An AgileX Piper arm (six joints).
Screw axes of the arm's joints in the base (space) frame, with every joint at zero. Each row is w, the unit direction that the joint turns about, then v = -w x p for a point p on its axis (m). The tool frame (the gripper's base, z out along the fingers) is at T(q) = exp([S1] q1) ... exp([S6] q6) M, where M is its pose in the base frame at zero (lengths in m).
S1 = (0, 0, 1, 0.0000, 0.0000, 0.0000)
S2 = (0, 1, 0, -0.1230, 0.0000, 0.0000)
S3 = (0, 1, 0, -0.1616, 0.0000, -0.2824)
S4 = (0.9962, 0, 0.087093, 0.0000, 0.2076, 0.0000)
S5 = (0, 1, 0, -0.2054, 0.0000, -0.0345)
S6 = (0.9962, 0, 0.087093, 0.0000, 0.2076, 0.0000)
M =
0.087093 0 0.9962 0.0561
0 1 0 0.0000
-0.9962 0 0.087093 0.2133
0 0 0 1
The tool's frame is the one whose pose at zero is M.
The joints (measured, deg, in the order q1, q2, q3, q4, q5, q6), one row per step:
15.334, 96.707, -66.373, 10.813, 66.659, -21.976
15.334, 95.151, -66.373, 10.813, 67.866, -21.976
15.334, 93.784, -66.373, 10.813, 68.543, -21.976
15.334, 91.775, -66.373, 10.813, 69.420, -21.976
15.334, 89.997, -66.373, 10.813, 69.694, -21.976
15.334, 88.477, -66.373, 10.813, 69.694, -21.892
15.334, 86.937, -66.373, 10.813, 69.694, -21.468
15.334, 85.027, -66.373, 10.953, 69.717, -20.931
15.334, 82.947, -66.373, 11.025, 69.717, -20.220
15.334, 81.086, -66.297, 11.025, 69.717, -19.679
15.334, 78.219, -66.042, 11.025, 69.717, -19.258
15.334, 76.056, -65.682, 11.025, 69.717, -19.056
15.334, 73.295, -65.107, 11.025, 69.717, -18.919
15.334, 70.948, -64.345, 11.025, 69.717, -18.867
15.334, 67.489, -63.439, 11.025, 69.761, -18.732
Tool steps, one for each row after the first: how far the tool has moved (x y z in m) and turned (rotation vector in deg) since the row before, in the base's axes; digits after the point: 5 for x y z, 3 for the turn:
-0.00458, -0.00111, 0.00829, 0.189, -0.332, 0.206
-0.00360, -0.00091, 0.00715, 0.234, -0.664, 0.117
-0.00541, -0.00139, 0.01031, 0.361, -1.091, 0.153
-0.00429, -0.00115, 0.00895, 0.416, -1.451, 0.048
-0.00352, -0.00096, 0.00755, 0.402, -1.451, -0.083
-0.00376, -0.00103, 0.00755, 0.418, -1.405, -0.416
-0.00501, -0.00116, 0.00925, 0.659, -1.678, -0.557
-0.00573, -0.00146, 0.00985, 0.678, -1.839, -0.708
-0.00553, -0.00152, 0.00825, 0.535, -1.604, -0.524
-0.00923, -0.00253, 0.01167, 0.755, -2.423, -0.405
-0.00754, -0.00207, 0.00766, 0.515, -1.691, -0.193
-0.01009, -0.00277, 0.00876, 0.608, -2.074, -0.129
-0.00913, -0.00250, 0.00568, 0.432, -1.515, -0.049
-0.01351, -0.00370, 0.00867, 0.702, -2.385, -0.116

